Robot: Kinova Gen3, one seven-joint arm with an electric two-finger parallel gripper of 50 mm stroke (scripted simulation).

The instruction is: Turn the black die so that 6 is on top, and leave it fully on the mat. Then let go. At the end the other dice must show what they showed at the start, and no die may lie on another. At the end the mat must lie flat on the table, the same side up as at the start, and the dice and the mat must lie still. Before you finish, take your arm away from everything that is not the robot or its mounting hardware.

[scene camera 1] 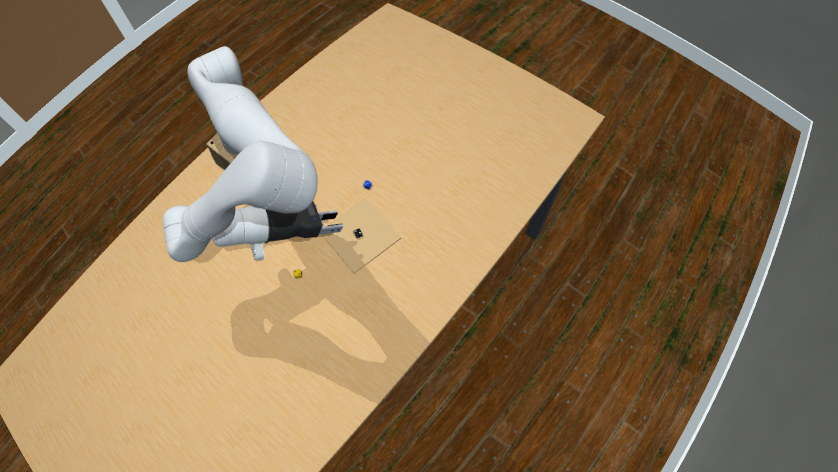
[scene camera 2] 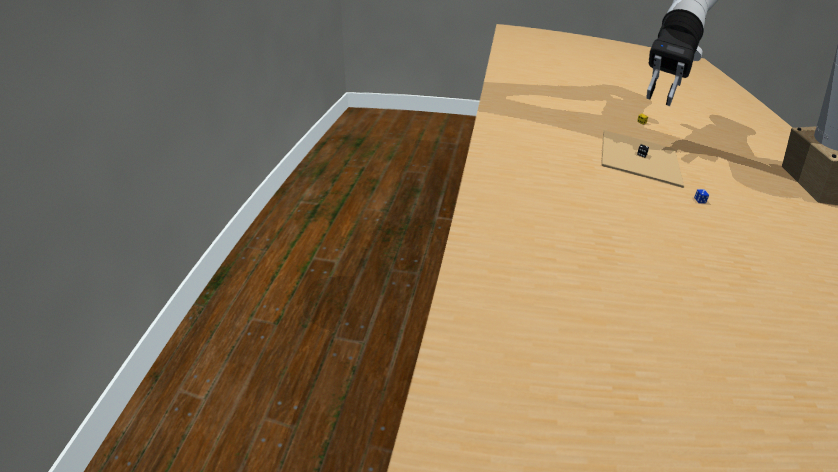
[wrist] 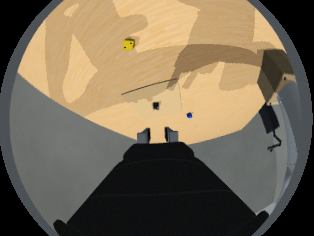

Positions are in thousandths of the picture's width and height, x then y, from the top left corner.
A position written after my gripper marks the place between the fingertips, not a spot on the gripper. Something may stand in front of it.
I see my gripper (scene camera 2: 786, 209) and a tan mat (scene camera 1: 452, 499).
My gripper also shows in scene camera 1 (scene camera 1: 404, 469) and in the wrist view (wrist: 502, 561).
